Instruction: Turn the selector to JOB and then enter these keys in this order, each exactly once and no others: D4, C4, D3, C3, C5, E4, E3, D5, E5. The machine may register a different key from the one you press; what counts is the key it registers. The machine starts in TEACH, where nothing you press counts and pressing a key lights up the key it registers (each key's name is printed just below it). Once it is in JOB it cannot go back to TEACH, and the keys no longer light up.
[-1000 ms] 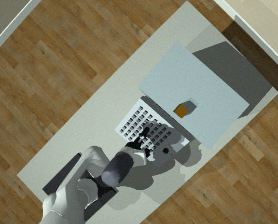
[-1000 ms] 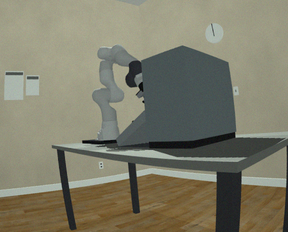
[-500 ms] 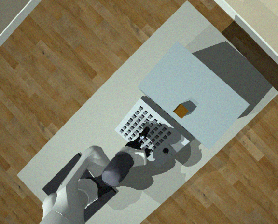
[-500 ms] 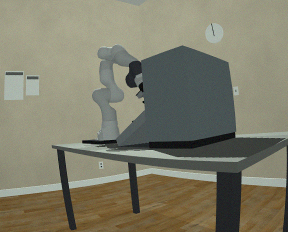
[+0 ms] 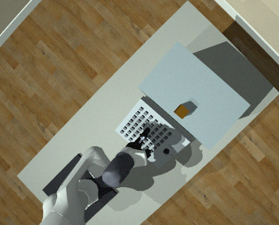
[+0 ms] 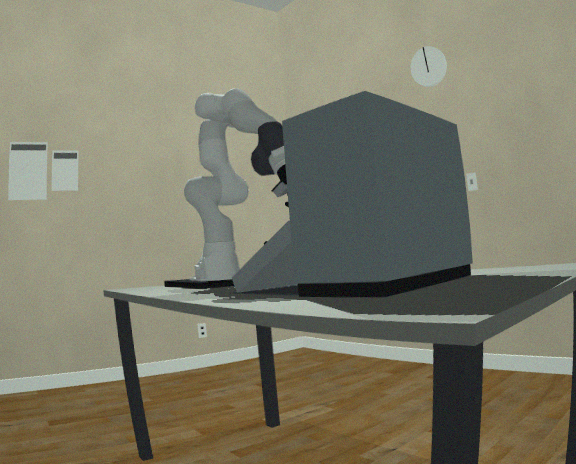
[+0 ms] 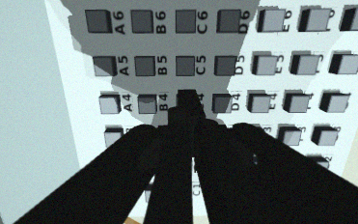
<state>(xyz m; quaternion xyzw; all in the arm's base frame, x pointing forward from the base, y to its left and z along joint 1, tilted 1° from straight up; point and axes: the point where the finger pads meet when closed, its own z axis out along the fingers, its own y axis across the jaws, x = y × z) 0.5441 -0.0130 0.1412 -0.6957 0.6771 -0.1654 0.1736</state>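
My gripper is now 1 cm past the key D4 and 5 cm above it. From my hand the other things lie so: D5 key: 1 cm behind, 3 cm to the right, 5 cm below; key C5: 2 cm ahead, 3 cm to the right, 3 cm below; key D6: 1 cm behind, 7 cm to the right, 5 cm below.
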